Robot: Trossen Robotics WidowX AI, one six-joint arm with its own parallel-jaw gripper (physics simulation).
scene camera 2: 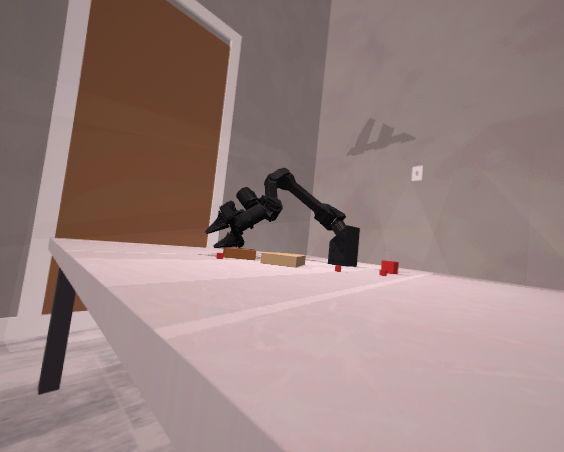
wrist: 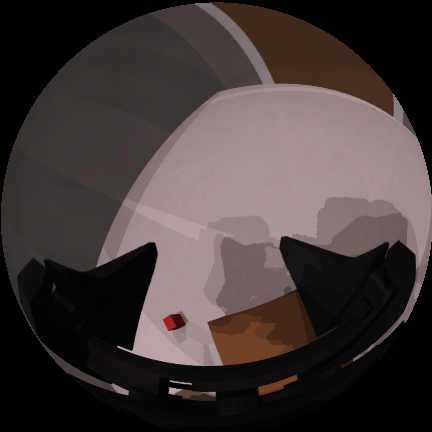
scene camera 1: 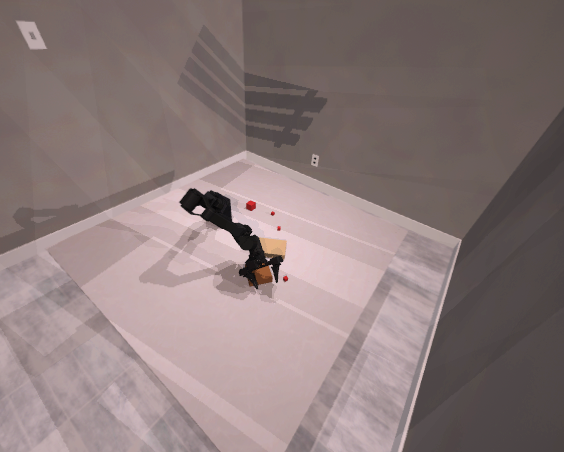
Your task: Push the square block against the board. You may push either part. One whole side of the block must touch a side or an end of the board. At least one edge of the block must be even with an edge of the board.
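Places are measured from the arm's base along level axes (x left, y back, z up), in metres.
Pixels of known places: gripper, between the fingertips: [scene camera 2: 209, 240] [wrist: 218, 246] [scene camera 1: 267, 286]; arm's base, origin of its link: [scene camera 2: 344, 235] [scene camera 1: 218, 204].
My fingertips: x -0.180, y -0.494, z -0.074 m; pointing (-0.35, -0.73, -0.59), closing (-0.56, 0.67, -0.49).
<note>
Ahead of a thing's pixels: the offset from my fingertips to its top centre.
The square brown block @[dx +0.046, dy +0.090, dz -0.018 m] [scene camera 1: 264, 275] [scene camera 2: 239, 254] [wrist: 260, 342] lies flat on the table. The tan board @[dx +0.200, dy +0.153, dz -0.018 m] [scene camera 1: 275, 246] [scene camera 2: 282, 259] lies flat nearer the arm's base; a narrow gap shows between the two in scene camera 2. In the wrist view a sliver of tan shows through the gripper's body. My gripper [scene camera 1: 267, 284] [scene camera 2: 211, 239] [wrist: 218, 246] is open and empty, tilted low above the block, its fingertips reaching past the block's far side. In the wrist view the right finger overlaps the block's right edge; whether it touches is unclear. The gripper body hides the block's near part.
A small red cube @[dx +0.107, dy -0.019, dz -0.032 m] [scene camera 1: 285, 278] [scene camera 2: 220, 255] [wrist: 174, 322] lies beside the block. Two more small red cubes @[dx +0.431, dy +0.325, dz -0.032 m] [scene camera 1: 272, 213] @[dx +0.352, dy +0.216, dz -0.032 m] [scene camera 1: 279, 228] and a larger red cube @[dx +0.389, dy +0.460, dz -0.008 m] [scene camera 1: 251, 205] [scene camera 2: 389, 266] lie beyond the board. The table's edge [scene camera 2: 165, 370] runs along the front in scene camera 2.
</note>
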